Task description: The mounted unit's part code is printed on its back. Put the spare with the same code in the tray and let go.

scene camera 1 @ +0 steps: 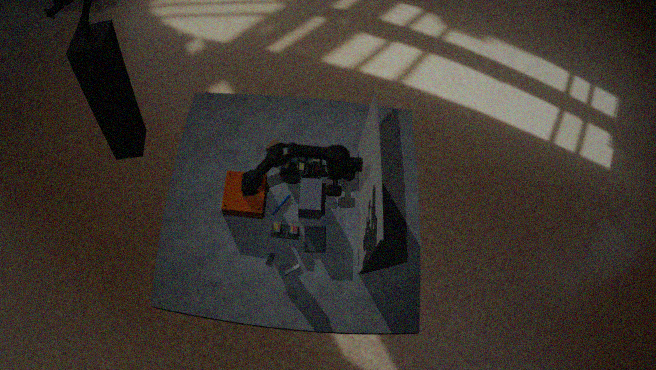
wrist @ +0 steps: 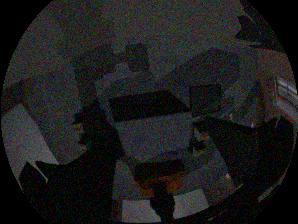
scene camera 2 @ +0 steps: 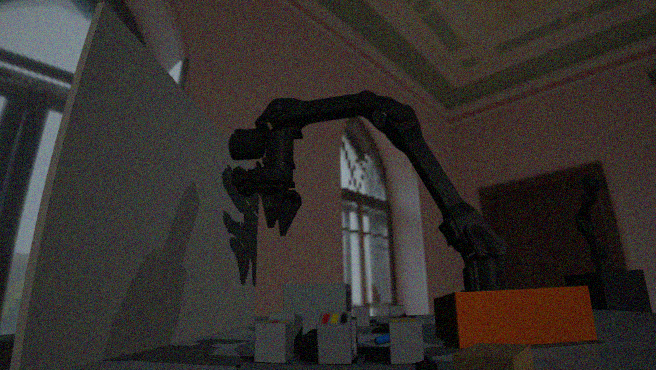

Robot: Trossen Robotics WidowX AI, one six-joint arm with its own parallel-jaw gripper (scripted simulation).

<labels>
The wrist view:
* gripper: 163,129
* dark square tray: 203,100
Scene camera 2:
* gripper: 277,232
</labels>
